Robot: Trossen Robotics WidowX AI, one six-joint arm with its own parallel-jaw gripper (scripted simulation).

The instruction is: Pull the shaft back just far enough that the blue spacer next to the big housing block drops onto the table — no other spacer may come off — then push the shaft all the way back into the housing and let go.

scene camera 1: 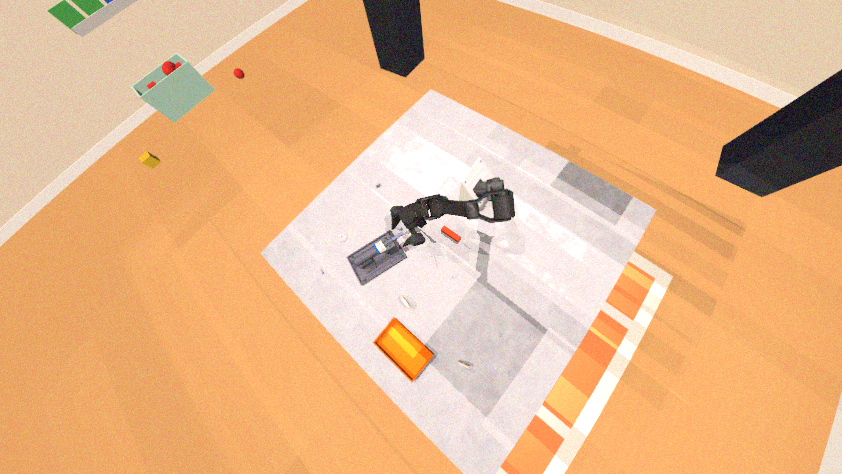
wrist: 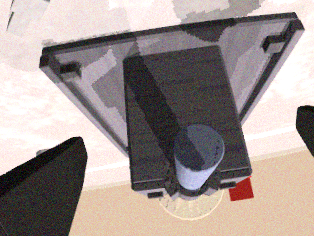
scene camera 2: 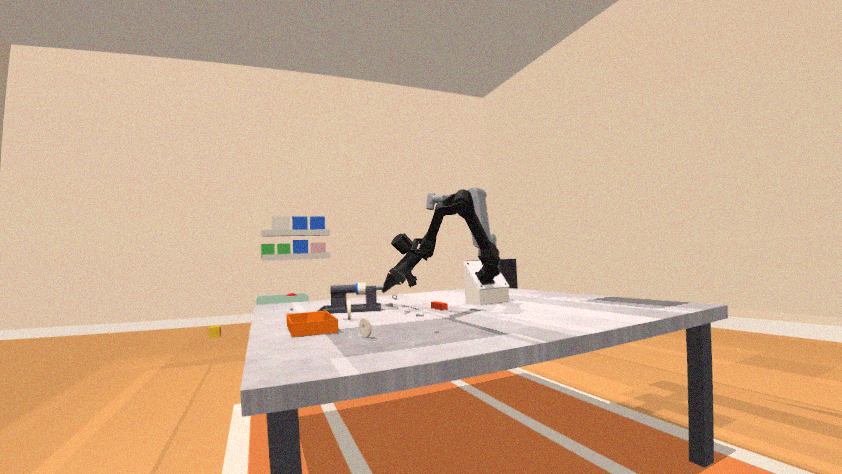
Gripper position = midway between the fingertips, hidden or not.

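A dark housing block appears in scene camera 1 (scene camera 1: 366,263), in scene camera 2 (scene camera 2: 339,304) and in the wrist view (wrist: 139,89). The scene also has an orange tray, visible in scene camera 1 (scene camera 1: 410,355) and in scene camera 2 (scene camera 2: 301,324). The gripper (wrist: 191,132) holds nothing and is open.
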